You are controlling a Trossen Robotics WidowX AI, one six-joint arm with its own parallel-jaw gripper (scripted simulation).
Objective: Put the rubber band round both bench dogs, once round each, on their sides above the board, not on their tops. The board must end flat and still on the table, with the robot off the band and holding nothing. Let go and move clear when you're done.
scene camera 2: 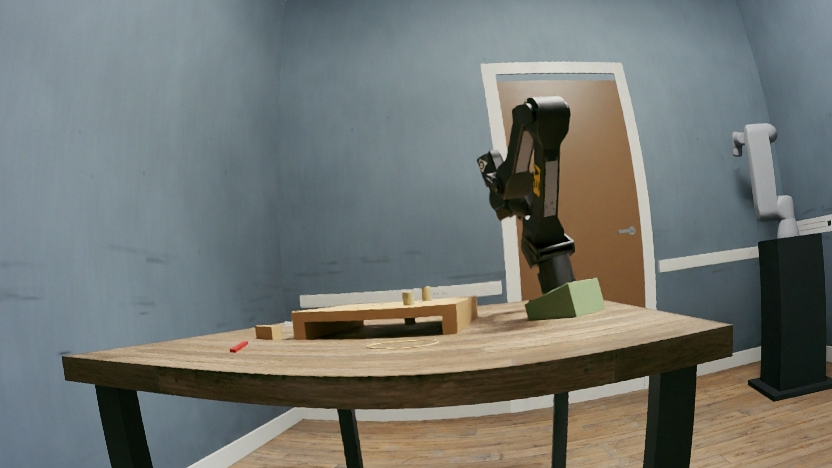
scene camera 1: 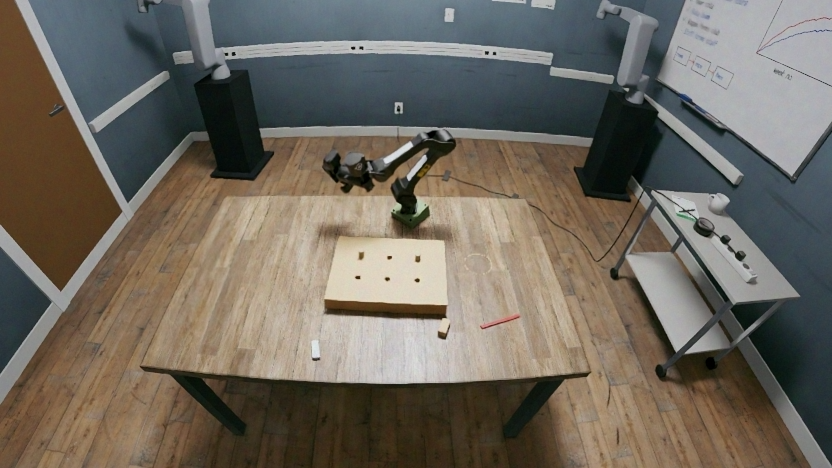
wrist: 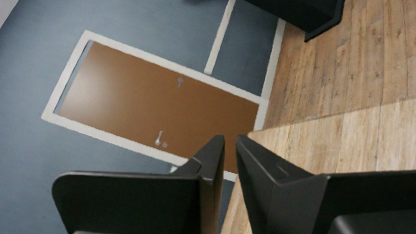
In view: the gripper [wrist: 229,143] and a tan board [scene camera 1: 370,264].
The wrist view does not show the tan board: it is out of frame.
